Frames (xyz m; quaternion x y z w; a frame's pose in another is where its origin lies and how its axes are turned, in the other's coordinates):
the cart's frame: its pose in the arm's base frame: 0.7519 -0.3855 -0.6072 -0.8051 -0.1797 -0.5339 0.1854
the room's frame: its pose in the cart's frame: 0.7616 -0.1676 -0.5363 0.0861 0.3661 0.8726 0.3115
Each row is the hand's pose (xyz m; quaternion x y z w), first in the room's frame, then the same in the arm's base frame.
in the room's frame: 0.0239 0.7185 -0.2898 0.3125 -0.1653 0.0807 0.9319
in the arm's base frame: 0.3144 0.1336 -0.1754 0.0301 0.4412 -0.3878 0.8087
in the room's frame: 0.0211 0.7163 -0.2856 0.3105 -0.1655 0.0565 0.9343
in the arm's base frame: 0.3185 0.1332 -0.1717 0.0121 0.4385 -0.4031 0.8032
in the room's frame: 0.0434 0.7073 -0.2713 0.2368 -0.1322 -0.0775 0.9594
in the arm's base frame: 0.3304 0.1104 -0.1827 -0.1216 0.4719 -0.4557 0.7449
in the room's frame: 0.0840 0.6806 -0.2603 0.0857 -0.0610 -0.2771 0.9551
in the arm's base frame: 0.3361 0.0629 -0.1966 -0.3335 0.5196 -0.4990 0.6081
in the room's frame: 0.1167 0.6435 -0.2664 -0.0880 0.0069 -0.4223 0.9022
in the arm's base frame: 0.3241 0.0146 -0.1982 -0.5153 0.5498 -0.4768 0.4526
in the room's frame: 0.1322 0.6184 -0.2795 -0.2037 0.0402 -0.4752 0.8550
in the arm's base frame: 0.3075 -0.0128 -0.1945 -0.6082 0.5627 -0.4275 0.3616
